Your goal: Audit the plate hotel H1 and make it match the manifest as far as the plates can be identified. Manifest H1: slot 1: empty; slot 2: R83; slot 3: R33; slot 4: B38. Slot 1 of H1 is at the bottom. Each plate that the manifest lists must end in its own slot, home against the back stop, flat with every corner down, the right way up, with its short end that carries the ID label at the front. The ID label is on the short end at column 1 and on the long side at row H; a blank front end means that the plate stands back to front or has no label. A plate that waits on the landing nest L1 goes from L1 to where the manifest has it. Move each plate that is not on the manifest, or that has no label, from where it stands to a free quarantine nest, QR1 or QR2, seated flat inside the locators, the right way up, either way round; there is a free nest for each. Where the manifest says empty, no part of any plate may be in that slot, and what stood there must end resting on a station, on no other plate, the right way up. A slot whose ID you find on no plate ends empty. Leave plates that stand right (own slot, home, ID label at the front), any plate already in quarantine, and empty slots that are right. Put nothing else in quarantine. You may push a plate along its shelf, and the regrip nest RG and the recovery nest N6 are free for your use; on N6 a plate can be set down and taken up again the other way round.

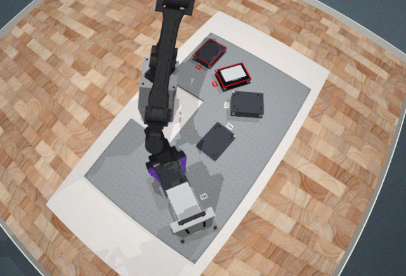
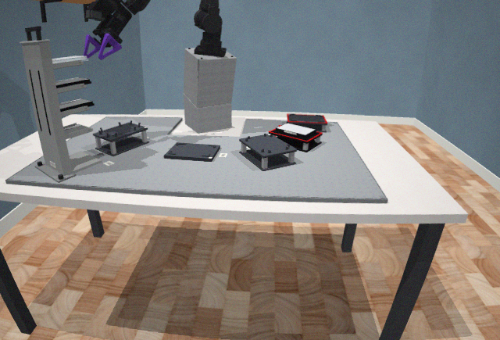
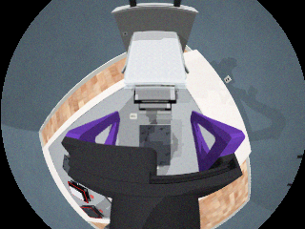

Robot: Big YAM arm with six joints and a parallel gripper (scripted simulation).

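My hand is 90 mm short of the white plate and 50 mm to the left of it. Also, from my hand: plate hotel H1 (160 mm ahead, 100 mm to the right, 140 mm below); regrip nest RG (60 mm behind, 40 mm to the left, 280 mm below); flat pad N6 (10 mm behind, 320 mm to the left, 330 mm below).
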